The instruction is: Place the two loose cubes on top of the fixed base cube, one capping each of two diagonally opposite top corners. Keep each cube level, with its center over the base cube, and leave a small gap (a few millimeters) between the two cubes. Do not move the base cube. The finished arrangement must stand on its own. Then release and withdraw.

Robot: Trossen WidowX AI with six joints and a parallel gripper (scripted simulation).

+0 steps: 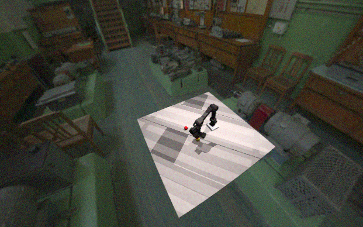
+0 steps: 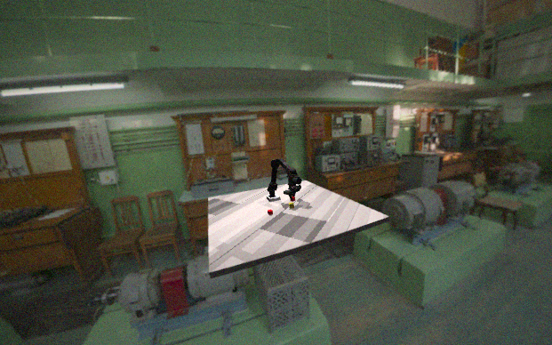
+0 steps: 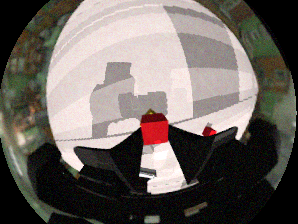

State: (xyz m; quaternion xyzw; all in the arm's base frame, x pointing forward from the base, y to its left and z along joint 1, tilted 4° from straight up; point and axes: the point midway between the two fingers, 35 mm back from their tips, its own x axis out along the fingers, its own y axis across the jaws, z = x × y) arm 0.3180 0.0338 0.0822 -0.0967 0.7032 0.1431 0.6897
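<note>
Right now my gripper tip is 7 cm above the yellow cube and 2 cm past it. Round my gripper tip: red cube (right at my gripper tip).
</note>
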